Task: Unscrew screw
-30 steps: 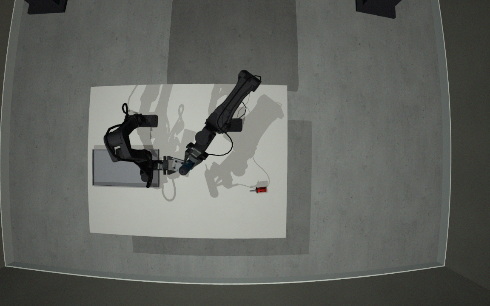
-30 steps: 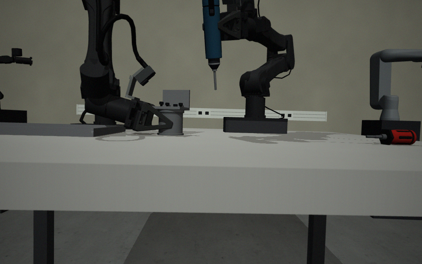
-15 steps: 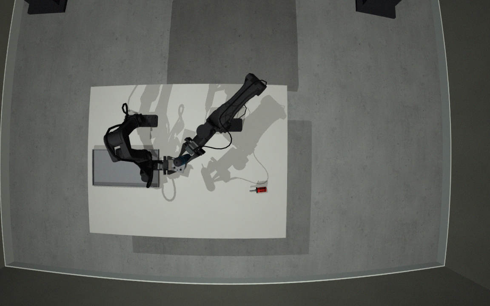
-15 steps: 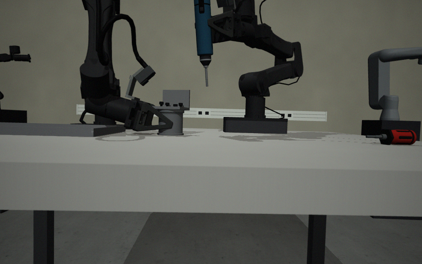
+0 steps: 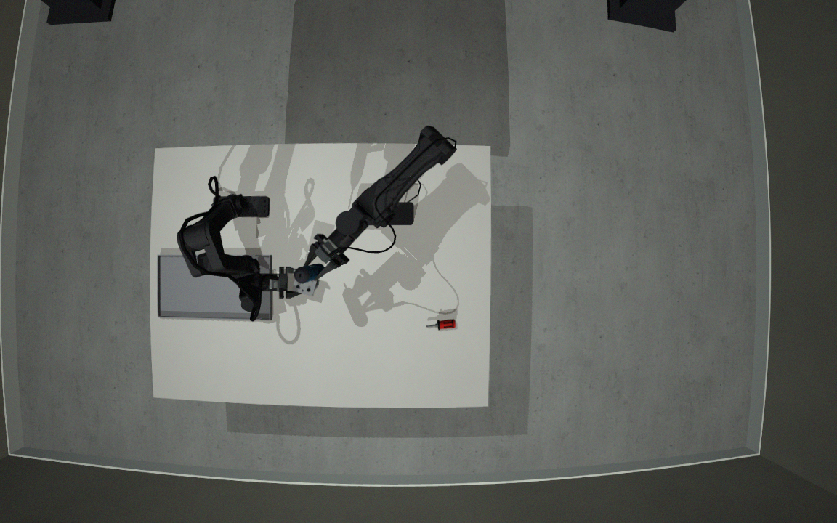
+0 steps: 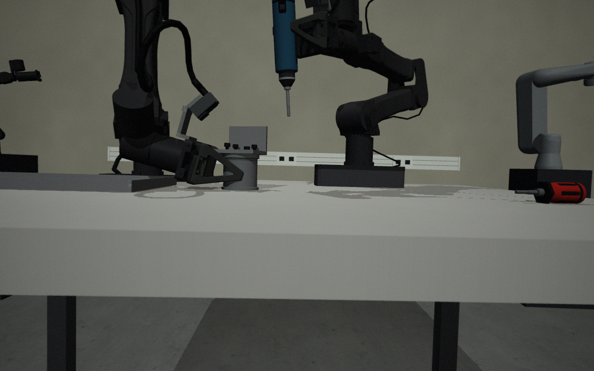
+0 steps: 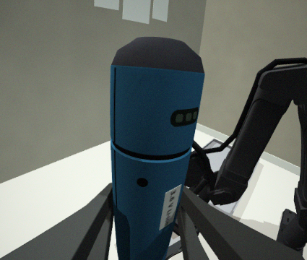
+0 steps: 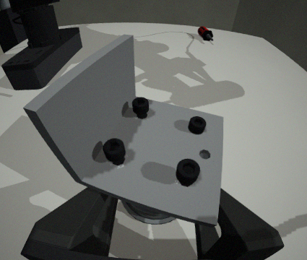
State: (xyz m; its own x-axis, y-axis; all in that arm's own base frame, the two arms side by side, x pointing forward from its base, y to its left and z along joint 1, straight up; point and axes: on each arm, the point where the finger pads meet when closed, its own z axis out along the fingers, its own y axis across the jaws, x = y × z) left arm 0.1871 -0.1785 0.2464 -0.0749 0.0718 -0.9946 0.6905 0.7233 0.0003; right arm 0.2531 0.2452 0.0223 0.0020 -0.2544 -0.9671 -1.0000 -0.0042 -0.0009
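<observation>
Right now my right hand is right at the joint module. From my right hand the other things lie so: flat grey plate (4 cm ahead, 34 cm to the right, 2 cm below); grey l-shaped bracket (5 cm above); screwdriver bit (5 cm behind, 8 cm to the left, 13 cm above).
</observation>
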